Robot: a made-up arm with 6 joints.
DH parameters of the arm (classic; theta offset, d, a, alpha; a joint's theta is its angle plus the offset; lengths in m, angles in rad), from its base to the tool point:
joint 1: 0 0.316 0 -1.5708
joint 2: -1.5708 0 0.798 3.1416
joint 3: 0 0 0 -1.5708
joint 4: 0 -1.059 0 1.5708
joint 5: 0 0.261 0 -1.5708
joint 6: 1.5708 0 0 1.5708
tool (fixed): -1.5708 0 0 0
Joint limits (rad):
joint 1: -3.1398..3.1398
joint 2: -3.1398..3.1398
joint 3: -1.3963..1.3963
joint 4: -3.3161..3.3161
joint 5: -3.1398..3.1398
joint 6: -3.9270..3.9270
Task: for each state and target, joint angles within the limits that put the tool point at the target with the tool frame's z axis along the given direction. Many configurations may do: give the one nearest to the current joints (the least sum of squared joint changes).
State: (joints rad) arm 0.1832 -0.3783 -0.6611 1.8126 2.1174 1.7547
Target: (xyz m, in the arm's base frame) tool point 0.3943 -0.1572 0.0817 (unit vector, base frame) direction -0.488 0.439 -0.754
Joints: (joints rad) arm -0.3460 0.0813 -1.3949 1.5165 1.8655 2.3814
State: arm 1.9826 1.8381 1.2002 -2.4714 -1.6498 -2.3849
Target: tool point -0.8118 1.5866 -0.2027 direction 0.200 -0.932 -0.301
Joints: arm 1.9297 1.6673 1.3963 -2.4604 -1.9534 -2.6742
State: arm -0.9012 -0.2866 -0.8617 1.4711 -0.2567 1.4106
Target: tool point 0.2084 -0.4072 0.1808 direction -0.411 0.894 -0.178
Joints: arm -0.8285 -0.1602 -1.3938 1.0858 -0.6874 1.7963
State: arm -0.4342 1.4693 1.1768 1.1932 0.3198 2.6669
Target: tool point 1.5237 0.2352 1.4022 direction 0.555 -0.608 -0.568
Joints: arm 0.1999 0.9065 1.2515 1.2910 0.2338 2.6678
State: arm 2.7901 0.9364 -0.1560 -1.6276 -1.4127 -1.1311
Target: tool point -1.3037 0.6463 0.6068 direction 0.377 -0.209 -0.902
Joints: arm 2.6843 0.5730 0.4590 -1.5541 -1.4579 -1.9043
